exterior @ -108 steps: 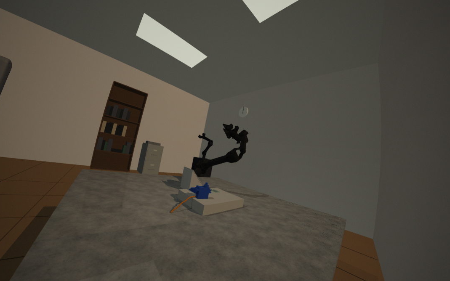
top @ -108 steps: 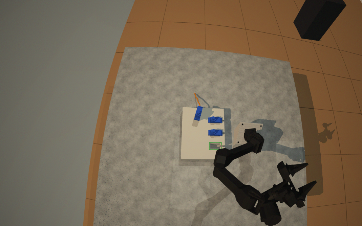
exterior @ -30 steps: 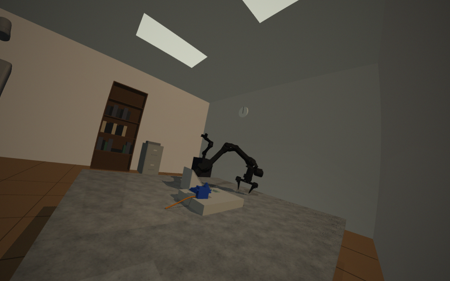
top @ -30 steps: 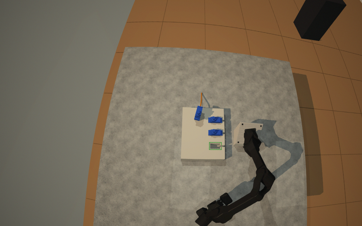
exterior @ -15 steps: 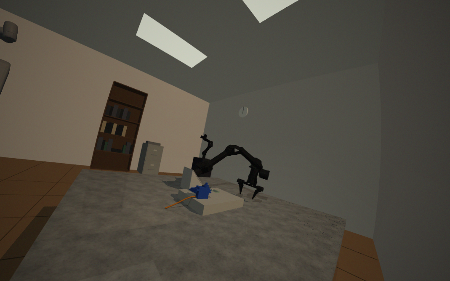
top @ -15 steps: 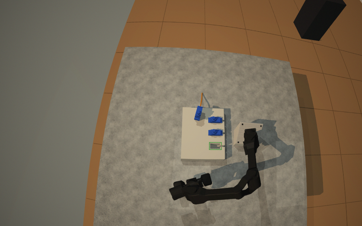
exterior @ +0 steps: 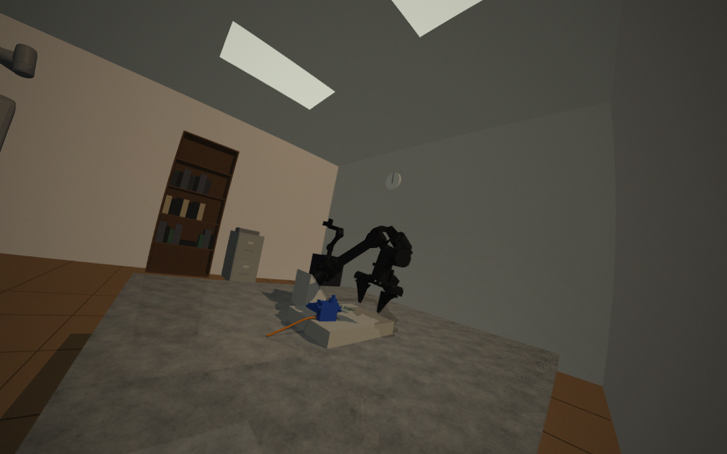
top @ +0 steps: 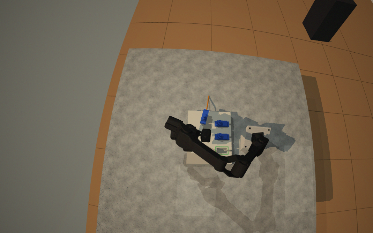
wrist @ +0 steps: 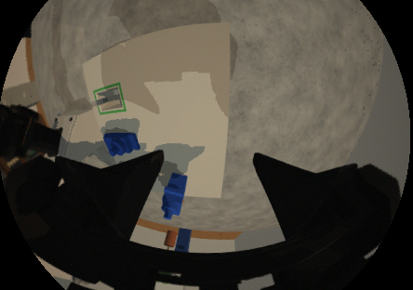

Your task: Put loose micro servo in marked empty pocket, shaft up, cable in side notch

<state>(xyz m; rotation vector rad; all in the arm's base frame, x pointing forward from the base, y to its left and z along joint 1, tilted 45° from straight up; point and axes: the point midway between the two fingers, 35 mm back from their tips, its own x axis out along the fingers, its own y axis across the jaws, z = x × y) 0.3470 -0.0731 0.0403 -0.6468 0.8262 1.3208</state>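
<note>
The cream deck lies 80 mm below my gripper tip, 60 mm behind it and 10 mm to the right of it.
</note>
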